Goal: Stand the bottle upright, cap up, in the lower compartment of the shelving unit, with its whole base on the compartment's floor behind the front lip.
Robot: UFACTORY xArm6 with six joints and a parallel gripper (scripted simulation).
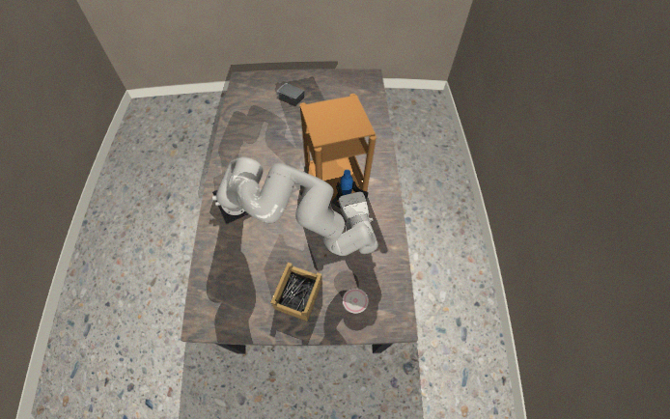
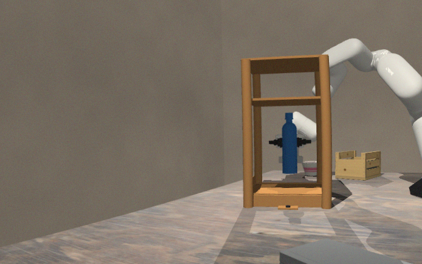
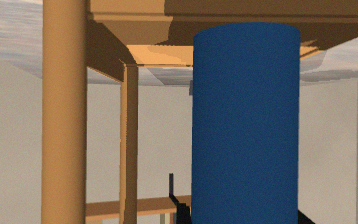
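Right now the orange shelving unit is 2 cm behind my hand, 15 cm to the left of it and 3 cm above it. Also, from my hand: pink-rimmed white bowl (4 cm behind, 43 cm to the right, 13 cm below); then grey block (16 cm behind, 73 cm to the left, 13 cm below).
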